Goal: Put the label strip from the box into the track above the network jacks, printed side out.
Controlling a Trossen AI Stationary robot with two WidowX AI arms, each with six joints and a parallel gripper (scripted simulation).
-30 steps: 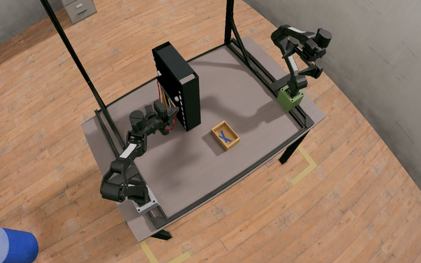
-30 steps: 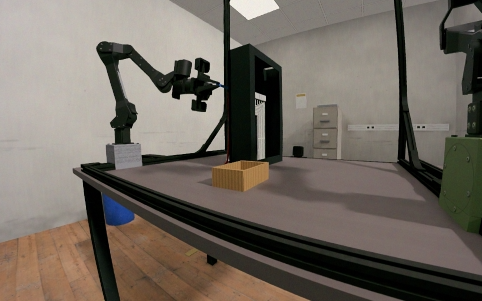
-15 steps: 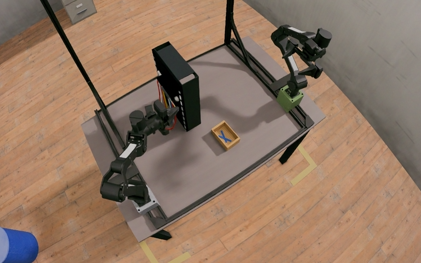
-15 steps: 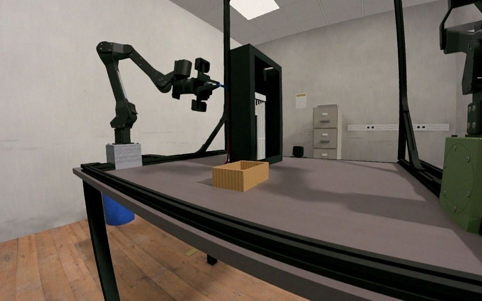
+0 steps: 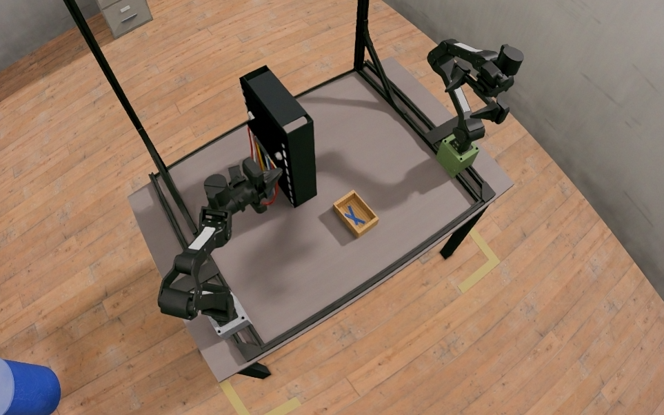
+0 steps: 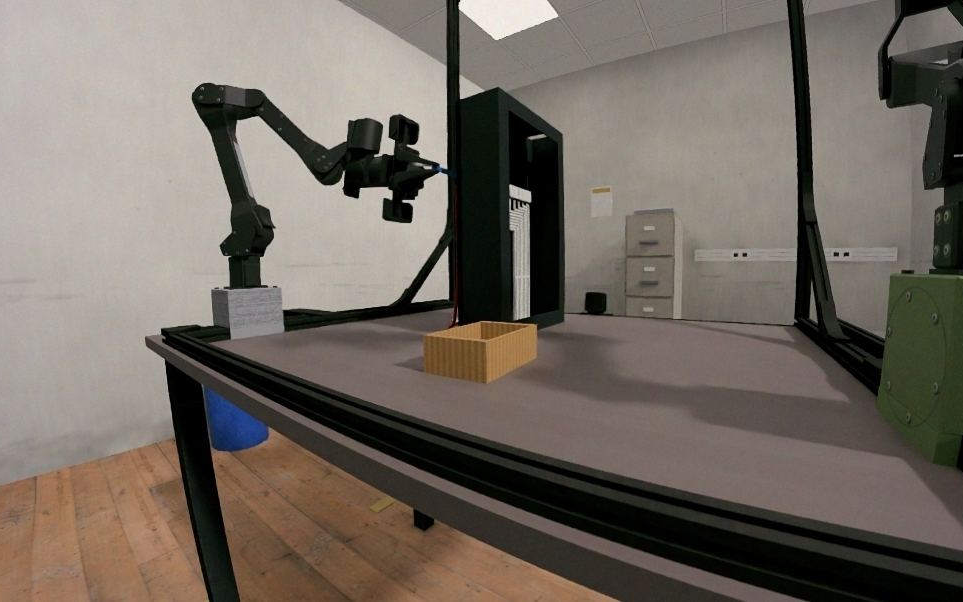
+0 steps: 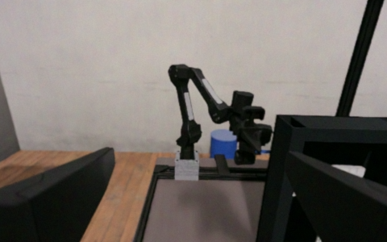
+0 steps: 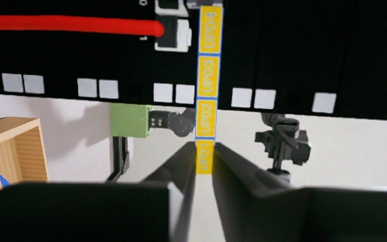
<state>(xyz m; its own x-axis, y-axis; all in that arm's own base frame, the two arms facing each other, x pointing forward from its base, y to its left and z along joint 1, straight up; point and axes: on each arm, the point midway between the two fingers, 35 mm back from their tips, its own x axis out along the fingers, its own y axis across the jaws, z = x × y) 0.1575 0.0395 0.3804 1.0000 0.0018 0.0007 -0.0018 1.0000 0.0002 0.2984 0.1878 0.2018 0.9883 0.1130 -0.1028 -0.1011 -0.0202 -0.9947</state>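
My right gripper is now 30 mm past the label strip and 30 mm to the right of it. Round my right hand: wooden box 120 mm ahead, 200 mm to the left, 280 mm below; then black patch panel 140 mm behind, 70 mm to the left, 90 mm below.
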